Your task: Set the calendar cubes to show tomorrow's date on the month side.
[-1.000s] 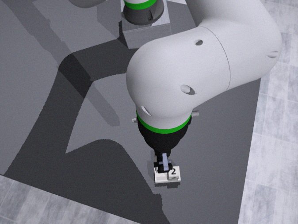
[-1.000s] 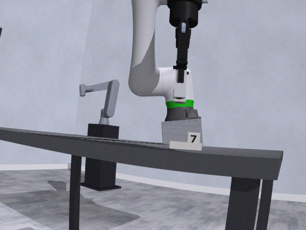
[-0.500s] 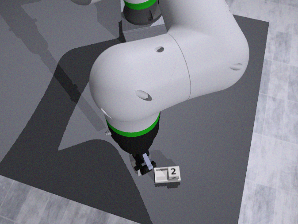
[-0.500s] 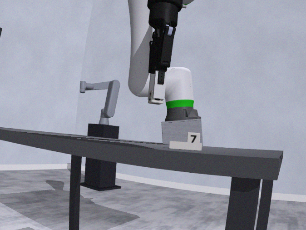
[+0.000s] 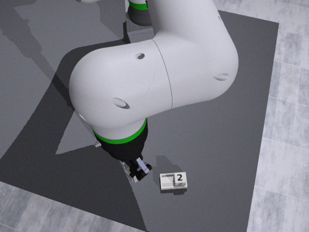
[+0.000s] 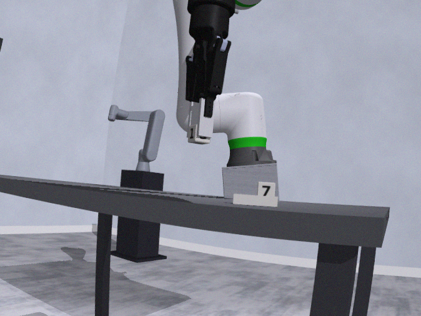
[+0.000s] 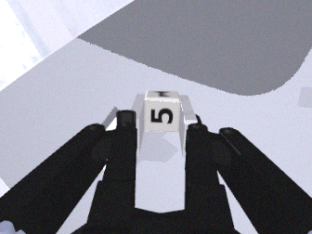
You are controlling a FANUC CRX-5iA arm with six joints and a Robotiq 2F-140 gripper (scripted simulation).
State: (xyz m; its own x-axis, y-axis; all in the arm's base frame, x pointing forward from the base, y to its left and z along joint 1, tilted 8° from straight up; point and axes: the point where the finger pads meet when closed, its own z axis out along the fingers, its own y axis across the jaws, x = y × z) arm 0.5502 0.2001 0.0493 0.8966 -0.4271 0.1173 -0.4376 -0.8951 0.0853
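My gripper is now 50 mm past the tray, 90 mm to the right of it and 130 mm above it. Round my hand: cube 30 mm below.
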